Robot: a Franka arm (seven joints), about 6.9 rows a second.
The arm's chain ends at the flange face. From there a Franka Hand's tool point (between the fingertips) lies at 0.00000 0.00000 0.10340 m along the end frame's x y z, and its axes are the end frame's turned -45 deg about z.
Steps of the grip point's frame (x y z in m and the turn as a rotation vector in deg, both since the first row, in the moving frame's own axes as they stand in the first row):
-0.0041, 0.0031, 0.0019, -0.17, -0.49, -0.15
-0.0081, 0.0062, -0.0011, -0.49, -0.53, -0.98
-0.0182, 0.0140, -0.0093, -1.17, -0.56, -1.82
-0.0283, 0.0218, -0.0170, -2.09, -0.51, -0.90
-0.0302, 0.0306, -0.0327, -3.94, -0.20, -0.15
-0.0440, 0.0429, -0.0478, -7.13, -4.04, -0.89
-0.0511, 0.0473, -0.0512, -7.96, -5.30, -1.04
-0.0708, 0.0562, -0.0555, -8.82, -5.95, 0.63
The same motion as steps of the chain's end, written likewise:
-0.0003, 0.0042, 0.0019, -0.47, -0.23, -0.15
-0.0013, 0.0088, -0.0011, -0.72, -0.03, -0.98
-0.0038, 0.0206, -0.0093, -1.22, 0.43, -1.82
-0.0066, 0.0321, -0.0169, -1.84, 1.12, -0.90
-0.0045, 0.0377, -0.0325, -2.93, 2.64, -0.15
-0.0048, 0.0473, -0.0467, -7.90, 2.18, -0.89
-0.0062, 0.0528, -0.0498, -9.38, 1.88, -1.04
-0.0139, 0.0710, -0.0537, -10.44, 2.03, 0.63

